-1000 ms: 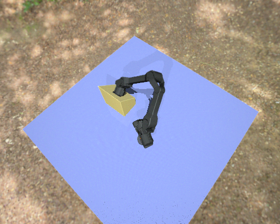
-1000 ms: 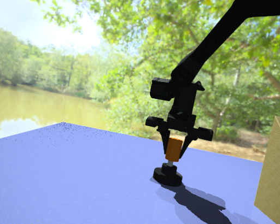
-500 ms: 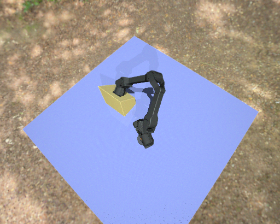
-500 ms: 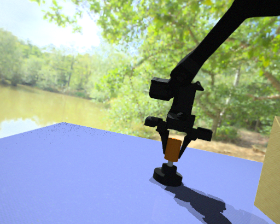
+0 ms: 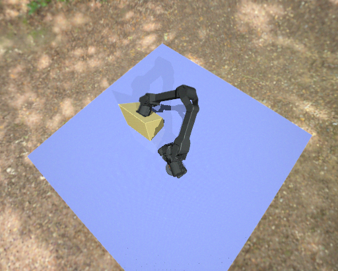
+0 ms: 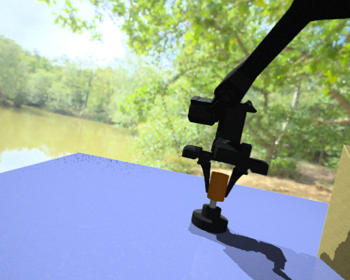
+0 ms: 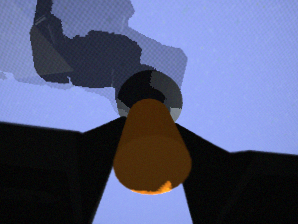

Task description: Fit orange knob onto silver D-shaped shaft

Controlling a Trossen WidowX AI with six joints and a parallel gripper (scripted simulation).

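Right now my gripper tip is 40 mm above the round pedestal. From my gripper tip the other things lie so: orange knob (30 mm above).
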